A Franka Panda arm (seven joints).
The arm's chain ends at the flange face. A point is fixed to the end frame.
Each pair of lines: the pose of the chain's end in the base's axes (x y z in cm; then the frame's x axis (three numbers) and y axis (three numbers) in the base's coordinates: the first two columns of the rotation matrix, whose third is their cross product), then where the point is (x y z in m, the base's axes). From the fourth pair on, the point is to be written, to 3 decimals.
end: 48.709 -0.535 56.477 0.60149 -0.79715 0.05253 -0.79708 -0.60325 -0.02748
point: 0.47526 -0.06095 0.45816
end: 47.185 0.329 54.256 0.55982 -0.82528 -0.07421 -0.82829 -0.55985 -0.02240
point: 0.44905 -0.04055 0.43231
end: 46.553 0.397 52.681 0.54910 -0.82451 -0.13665 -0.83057 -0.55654 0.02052
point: 0.43479 -0.03667 0.41726
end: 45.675 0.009 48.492 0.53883 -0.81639 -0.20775 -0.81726 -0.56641 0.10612
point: 0.414 -0.040 0.379
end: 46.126 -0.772 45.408 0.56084 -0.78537 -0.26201 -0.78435 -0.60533 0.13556
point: 0.415 -0.046 0.350
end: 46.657 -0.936 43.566 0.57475 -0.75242 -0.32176 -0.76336 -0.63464 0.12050
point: 0.418 -0.043 0.330
